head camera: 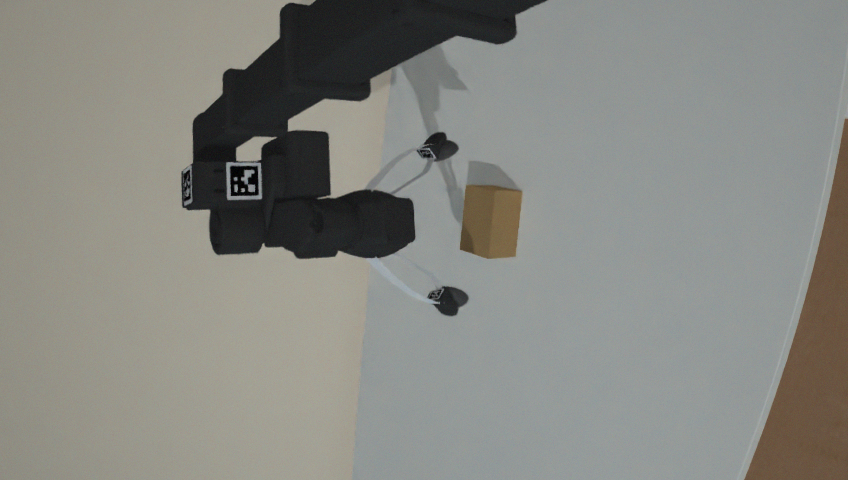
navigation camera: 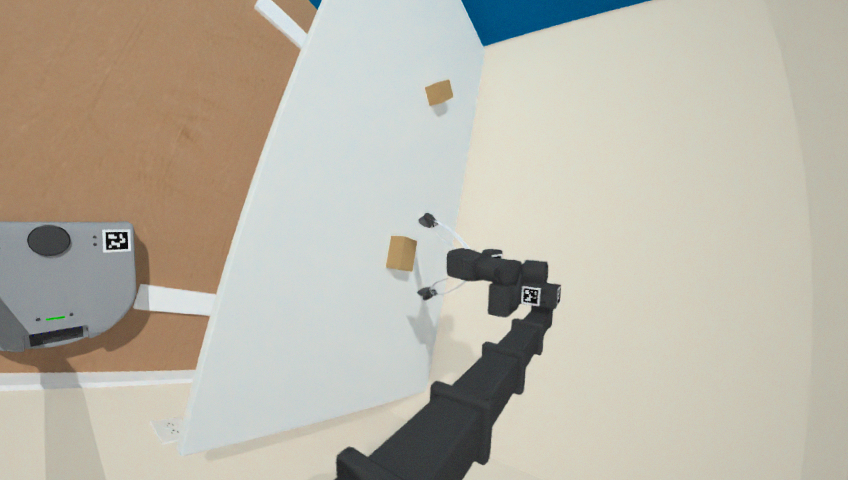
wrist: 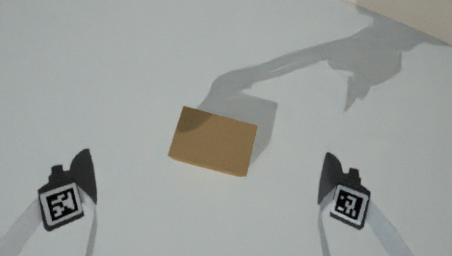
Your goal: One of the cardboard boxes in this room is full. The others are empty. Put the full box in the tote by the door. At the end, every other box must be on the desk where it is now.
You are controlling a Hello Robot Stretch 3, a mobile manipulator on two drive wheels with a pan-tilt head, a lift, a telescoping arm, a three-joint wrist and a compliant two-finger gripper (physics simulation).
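Places are measured from the robot's base along level axes (x right, y ahead, z up), in centimetres.
Pixels of known places: gripper, between the fingertips: (head camera: pixel 453 223) (navigation camera: pixel 421 256) (wrist: pixel 210 170); robot's base, origin of its link: (navigation camera: pixel 50 238).
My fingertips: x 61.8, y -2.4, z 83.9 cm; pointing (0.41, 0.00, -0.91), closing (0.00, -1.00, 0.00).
Note:
For each thing: its top centre in the pictures, then the offset to it from my fingertips. Level surfaces: height alone.
- small closed cardboard box, centre of its top: (wrist: pixel 214 140) (head camera: pixel 476 221) (navigation camera: pixel 408 254) dy -0.4, dx +3.8, dz -6.9 cm
- white desk, height of its surface: dz -11.9 cm
- second cardboard box, centre of its top: (navigation camera: pixel 446 90) dy +52.9, dx +22.6, dz -6.9 cm
- brown floor, height of its surface: dz -84.0 cm
A small closed cardboard box (head camera: pixel 490 221) (navigation camera: pixel 401 253) (wrist: pixel 215 142) stands on the white desk (head camera: pixel 624 237) (navigation camera: pixel 309 237) (wrist: pixel 125 60). A second cardboard box (navigation camera: pixel 439 92) stands farther along the desk, near the wall edge, in the navigation view. Whether either box is full cannot be told from its outside. My gripper (head camera: pixel 446 223) (navigation camera: pixel 427 256) (wrist: pixel 210 170) is open and empty, its fingers spread wide over the desk. In the wrist view the near box lies between and slightly beyond the fingertips, apart from both. The tote and the door do not show.
A pale wall (head camera: pixel 148 356) (navigation camera: pixel 654 237) runs along the desk's back edge. My base (navigation camera: pixel 71 273) is on the brown floor (navigation camera: pixel 178 154) off the desk's front edge. White desk legs (navigation camera: pixel 175 299) (navigation camera: pixel 280 22) stick out there. A blue surface (navigation camera: pixel 535 17) is beyond the desk's far end.

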